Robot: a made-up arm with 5 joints.
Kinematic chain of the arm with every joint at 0, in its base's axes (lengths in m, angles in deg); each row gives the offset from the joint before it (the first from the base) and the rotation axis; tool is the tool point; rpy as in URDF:
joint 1: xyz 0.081 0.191 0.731 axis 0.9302 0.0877 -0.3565
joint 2: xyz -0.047 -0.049 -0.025 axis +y
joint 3: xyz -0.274 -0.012 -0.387 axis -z
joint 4: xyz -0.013 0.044 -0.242 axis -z
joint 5: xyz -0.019 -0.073 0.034 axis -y
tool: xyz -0.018 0 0.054 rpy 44.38 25.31 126.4
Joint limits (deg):
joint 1: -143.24..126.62
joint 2: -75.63..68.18
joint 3: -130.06..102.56
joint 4: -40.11..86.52
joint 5: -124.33..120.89
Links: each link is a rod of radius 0.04 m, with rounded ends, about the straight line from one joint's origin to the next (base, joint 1, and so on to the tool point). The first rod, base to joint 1, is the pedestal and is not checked.
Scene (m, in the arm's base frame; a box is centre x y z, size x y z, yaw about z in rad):
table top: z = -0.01
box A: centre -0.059 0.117 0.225 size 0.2 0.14 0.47 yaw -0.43
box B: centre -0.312 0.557 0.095 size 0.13 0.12 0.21 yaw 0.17
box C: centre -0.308 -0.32 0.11 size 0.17 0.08 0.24 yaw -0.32
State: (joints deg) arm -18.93 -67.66 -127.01 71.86 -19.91
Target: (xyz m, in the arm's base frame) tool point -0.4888 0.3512 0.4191
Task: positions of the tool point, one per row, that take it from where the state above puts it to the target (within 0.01 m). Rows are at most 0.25 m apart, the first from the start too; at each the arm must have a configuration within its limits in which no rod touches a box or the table.
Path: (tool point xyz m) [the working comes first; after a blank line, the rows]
Joints at the target: 34.54 31.88 -120.07 71.07 -21.90
Straight joint move there: touches box A, the table top.

1: 0.3447 -0.1479 0.2827
2: 0.1984 -0.2558 0.2906
3: 0.0459 -0.3489 0.3635
4: -0.1019 -0.4026 0.4882
5: -0.2363 -0.3997 0.6424
6: -0.3510 -0.3321 0.7982
7: -0.3844 -0.2967 0.6459
8: -0.4168 -0.2116 0.5069
9: -0.4415 -0.0820 0.3957
10: -0.4524 0.0820 0.3252
11: -0.4442 0.2663 0.3044
12: -0.4129 0.4531 0.3383
13: -0.4888 0.3512 0.4191

